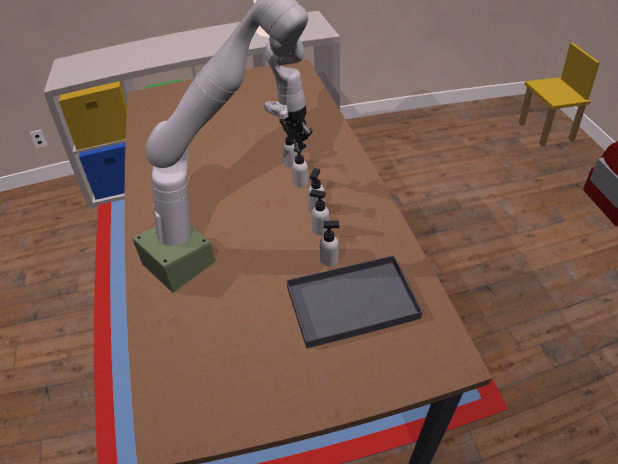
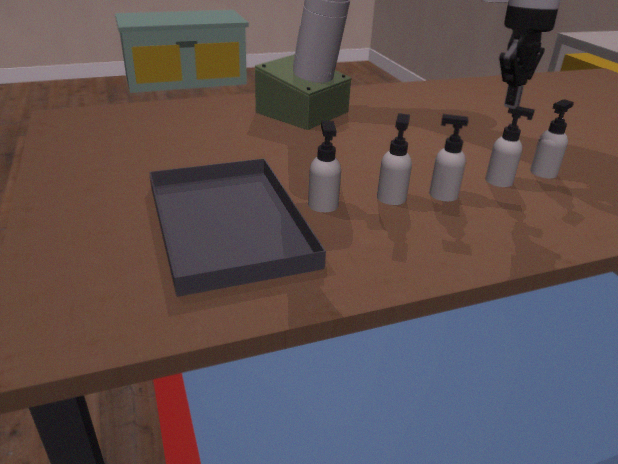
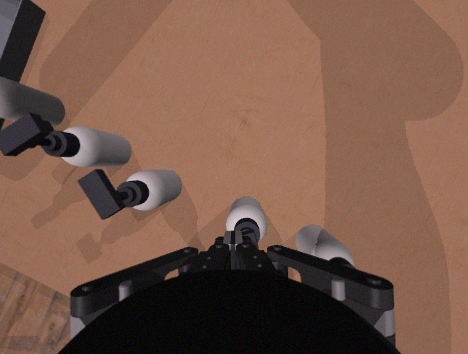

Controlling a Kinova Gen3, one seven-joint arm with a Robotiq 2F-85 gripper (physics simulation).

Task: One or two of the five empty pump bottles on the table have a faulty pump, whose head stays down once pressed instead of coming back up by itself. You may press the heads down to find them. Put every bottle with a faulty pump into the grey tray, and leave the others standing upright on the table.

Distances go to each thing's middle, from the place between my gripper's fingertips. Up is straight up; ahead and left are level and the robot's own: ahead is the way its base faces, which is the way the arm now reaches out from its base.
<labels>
Now: the grey tray point(image 2: 228, 224) 40 mm behind my hand, 490 mm to the right of it and 130 mm below it.
</labels>
